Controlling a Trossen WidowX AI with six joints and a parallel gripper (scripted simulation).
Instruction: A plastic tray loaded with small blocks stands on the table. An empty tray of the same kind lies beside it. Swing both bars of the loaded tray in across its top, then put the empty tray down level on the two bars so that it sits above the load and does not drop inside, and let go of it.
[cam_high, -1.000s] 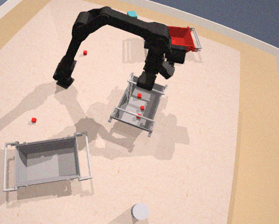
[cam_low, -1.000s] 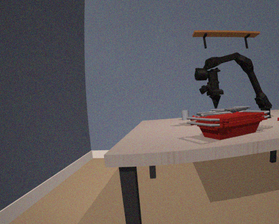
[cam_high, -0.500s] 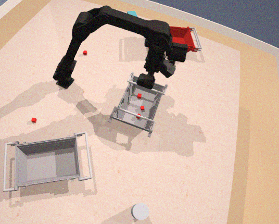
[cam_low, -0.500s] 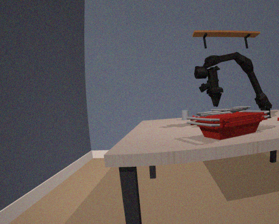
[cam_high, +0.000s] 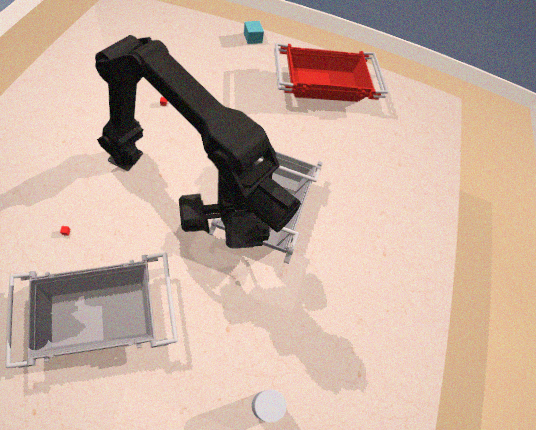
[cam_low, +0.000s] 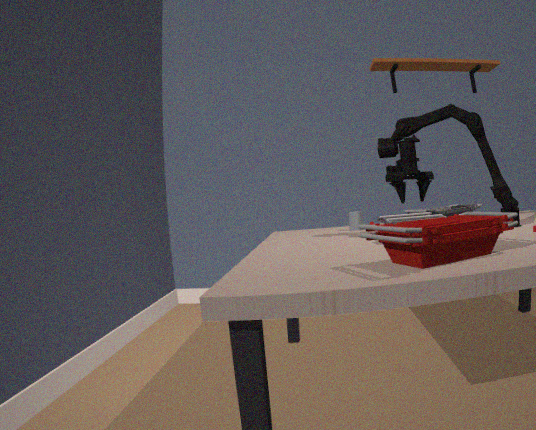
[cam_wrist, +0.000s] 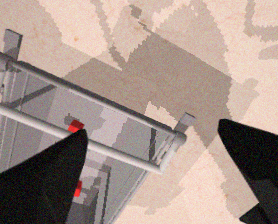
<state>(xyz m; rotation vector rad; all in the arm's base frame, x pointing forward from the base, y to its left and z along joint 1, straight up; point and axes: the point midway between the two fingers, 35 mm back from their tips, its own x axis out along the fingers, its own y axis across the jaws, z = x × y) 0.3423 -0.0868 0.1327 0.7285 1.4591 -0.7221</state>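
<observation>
My gripper tip is 260 mm to the left of the grey tray, 160 mm past it and 50 mm above it. Round my gripper tip: teal cube (680 mm to the left, 290 mm behind, 80 mm below).
</observation>
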